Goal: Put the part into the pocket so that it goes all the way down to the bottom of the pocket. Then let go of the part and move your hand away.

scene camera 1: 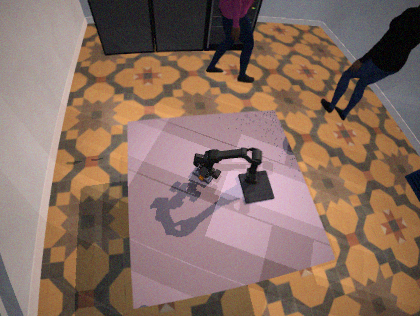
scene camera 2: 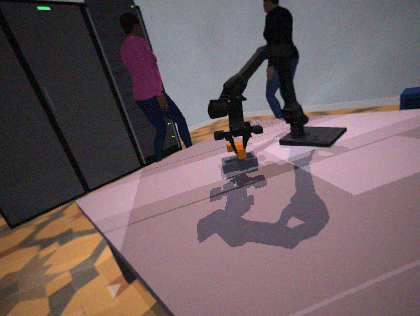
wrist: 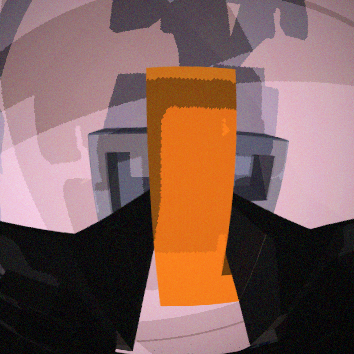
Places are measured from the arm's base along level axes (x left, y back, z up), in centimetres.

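Where they show: gripper, fingertip midpoint: (wrist: 186,195); arm's base at its link origin: (scene camera 1: 249,180) (scene camera 2: 297,135).
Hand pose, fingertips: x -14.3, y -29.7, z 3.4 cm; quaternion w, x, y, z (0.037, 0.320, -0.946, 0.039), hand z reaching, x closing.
Things, the pixels of their centre, and the offset from my fingertips. Level surfaces: height alone.
- orange part at the middle of its body: (wrist: 220,203) (scene camera 2: 236,150) (scene camera 1: 203,171) dx -0.9, dy -1.1, dz +1.7 cm
- grey block with the pocket, body centre: (wrist: 190,189) (scene camera 2: 239,161) (scene camera 1: 204,173) dx -1.6, dy +0.5, dz -4.0 cm
- pink table top at its surface level: dz -5.8 cm
The orange part (scene camera 1: 201,178) (scene camera 2: 242,154) (wrist: 197,180) is held between the fingers of my gripper (scene camera 2: 240,148) (wrist: 186,195), which is shut on it. The grey block with the pocket (scene camera 2: 231,169) (wrist: 95,175) sits on the table below. In the wrist view the part crosses the middle of the block, and its far end reaches past the block's far edge. Dark openings of the pocket show on both sides of the part. The part appears raised above the block, not in the pocket. The part and the fingers hide the pocket's middle and near side.
The arm's black base plate (scene camera 1: 257,187) (scene camera 2: 314,136) stands on the pink table top (scene camera 1: 170,270) (scene camera 2: 350,240), to the right of the block. The arm's shadow falls across the table. Two people and dark cabinets (scene camera 1: 122,27) (scene camera 2: 45,100) stand beyond the table.
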